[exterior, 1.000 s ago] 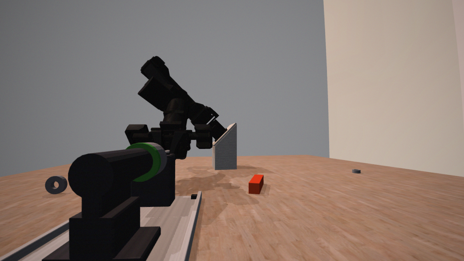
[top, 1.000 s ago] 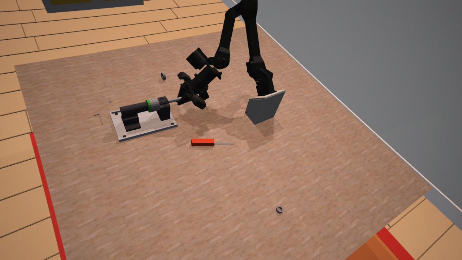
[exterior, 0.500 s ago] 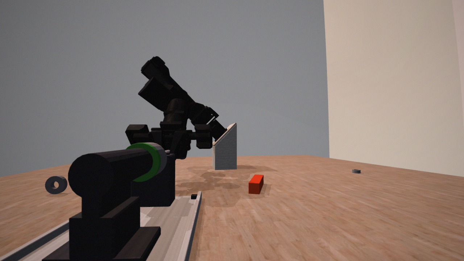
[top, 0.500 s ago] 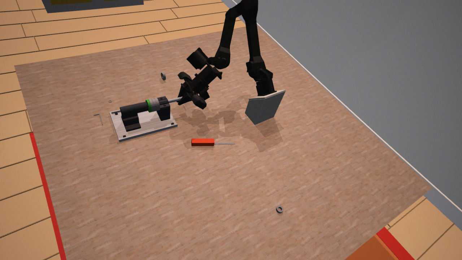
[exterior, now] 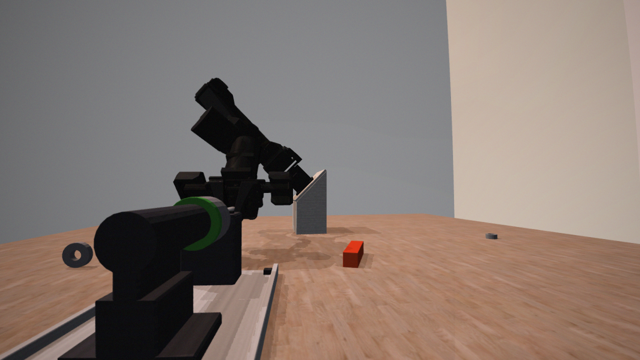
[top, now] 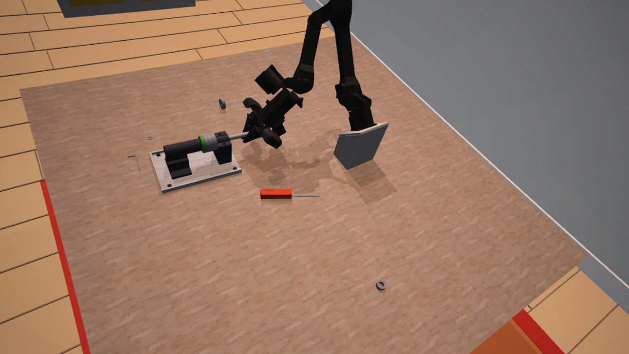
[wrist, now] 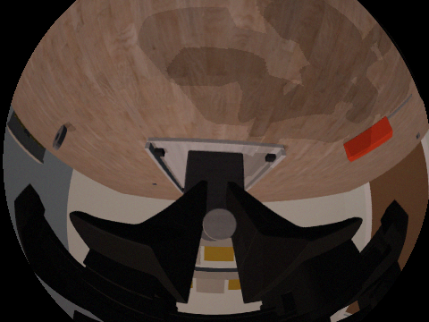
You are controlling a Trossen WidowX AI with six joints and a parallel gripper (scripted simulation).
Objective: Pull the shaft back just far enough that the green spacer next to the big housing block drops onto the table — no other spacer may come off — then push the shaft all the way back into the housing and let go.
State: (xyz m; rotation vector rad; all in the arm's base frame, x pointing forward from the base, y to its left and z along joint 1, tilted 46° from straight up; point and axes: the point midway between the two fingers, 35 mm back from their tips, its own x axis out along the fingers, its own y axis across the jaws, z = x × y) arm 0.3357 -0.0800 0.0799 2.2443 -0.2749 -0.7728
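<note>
The grey shaft lies 50 mm ahead of my gripper tip and 20 mm above it. From my gripper tip the other things lie so: red-handled screwdriver: 200 mm to the left, 80 mm behind, 50 mm below; then green spacer: 120 mm ahead, 20 mm above; then grey spacer: 100 mm ahead, 20 mm above.
</note>
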